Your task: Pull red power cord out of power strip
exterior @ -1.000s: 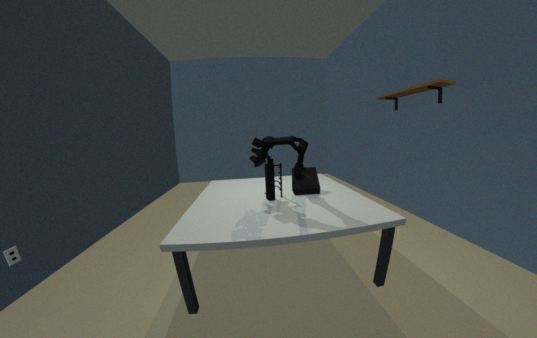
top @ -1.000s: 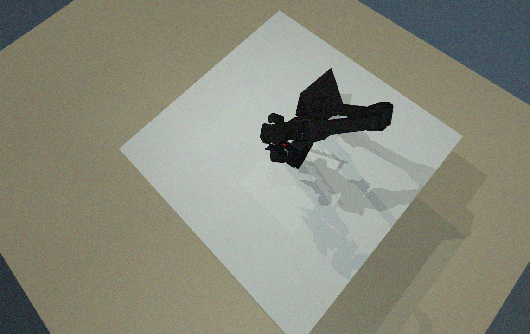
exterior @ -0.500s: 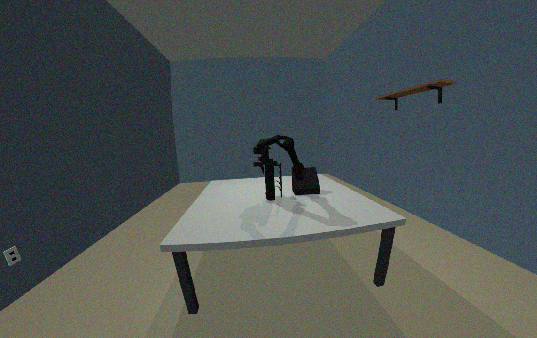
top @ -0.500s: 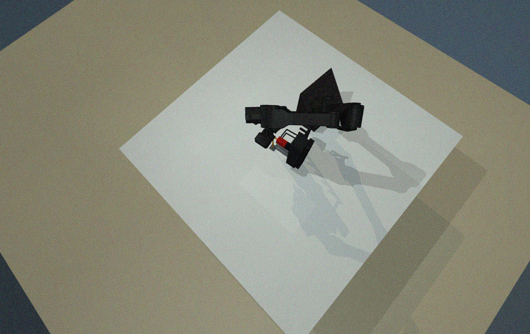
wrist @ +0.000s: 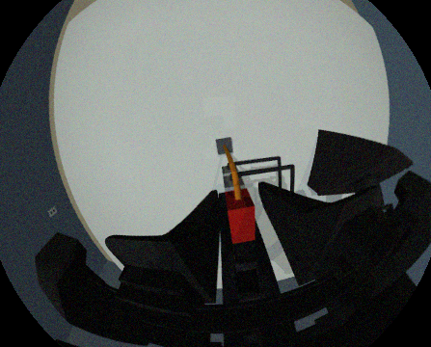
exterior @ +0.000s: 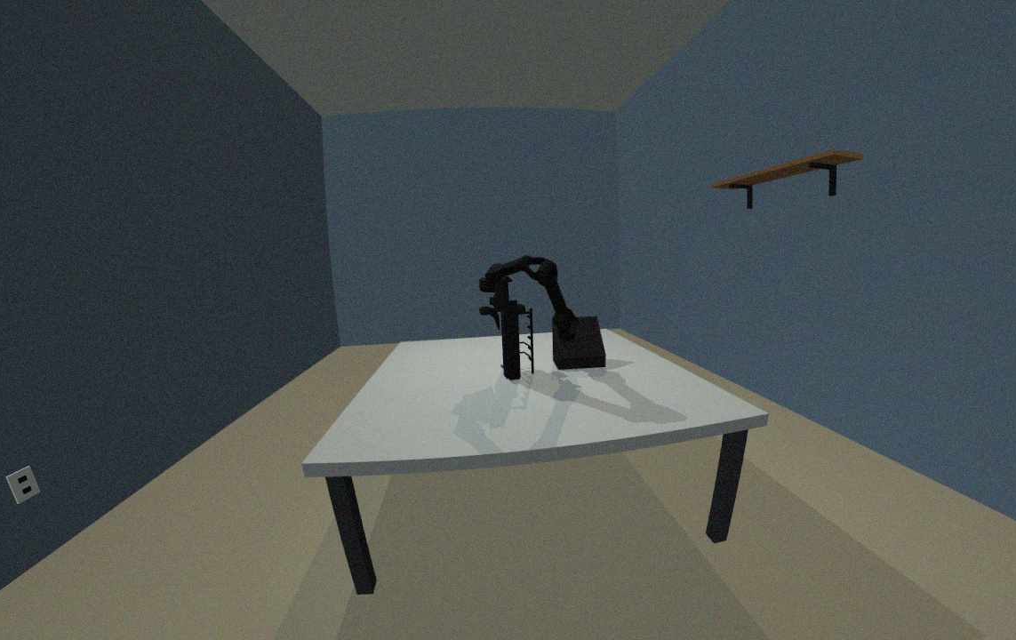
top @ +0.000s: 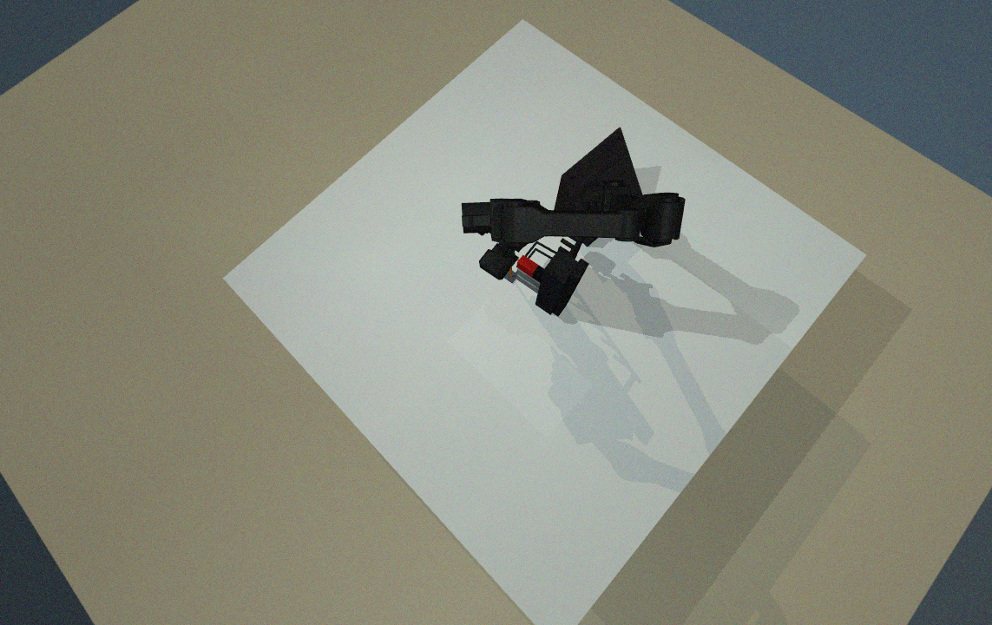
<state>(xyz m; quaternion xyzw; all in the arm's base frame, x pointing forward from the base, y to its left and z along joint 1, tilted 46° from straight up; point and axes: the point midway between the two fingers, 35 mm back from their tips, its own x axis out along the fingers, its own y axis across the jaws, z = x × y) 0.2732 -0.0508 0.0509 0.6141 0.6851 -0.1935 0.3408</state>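
The red plug is 60 mm to the left of my gripper tip, 20 mm behind it and 10 mm below it. Also, from my gripper tip: dark upright column (150 mm to the left, 40 mm behind, 10 mm below).
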